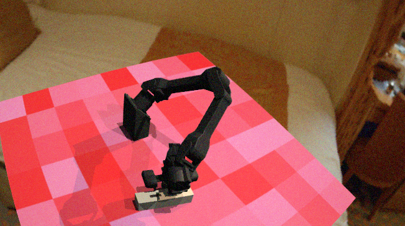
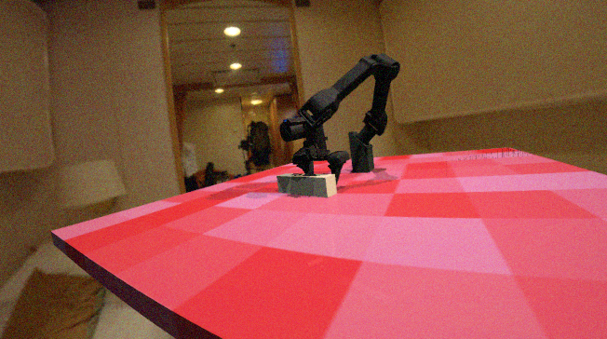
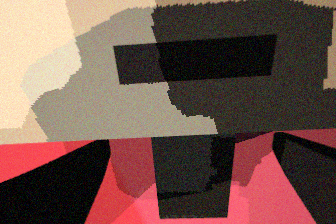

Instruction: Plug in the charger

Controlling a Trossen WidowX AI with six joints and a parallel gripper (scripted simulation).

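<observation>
My gripper tip is 2 cm short of the dark grey charger, 1 cm to the left of it and 1 cm below it.
</observation>
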